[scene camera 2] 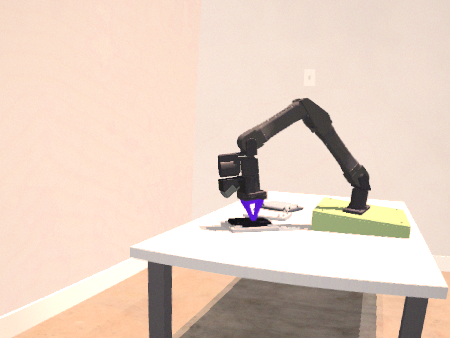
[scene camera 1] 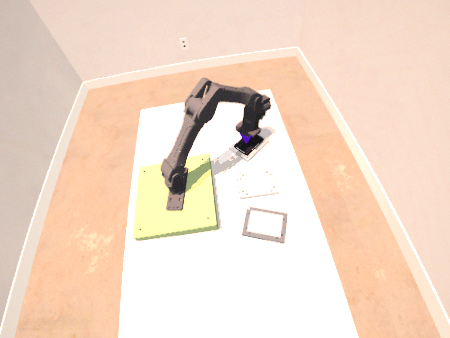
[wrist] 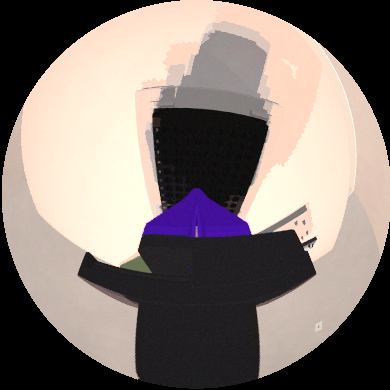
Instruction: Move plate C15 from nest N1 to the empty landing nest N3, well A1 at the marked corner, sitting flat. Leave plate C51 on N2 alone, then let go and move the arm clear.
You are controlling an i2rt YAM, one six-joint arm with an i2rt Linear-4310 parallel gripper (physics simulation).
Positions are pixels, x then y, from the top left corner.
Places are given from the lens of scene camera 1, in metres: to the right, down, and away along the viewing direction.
grey-framed white gridded tray (scene camera 1: 264, 223): 0.15, 0.21, 0.86
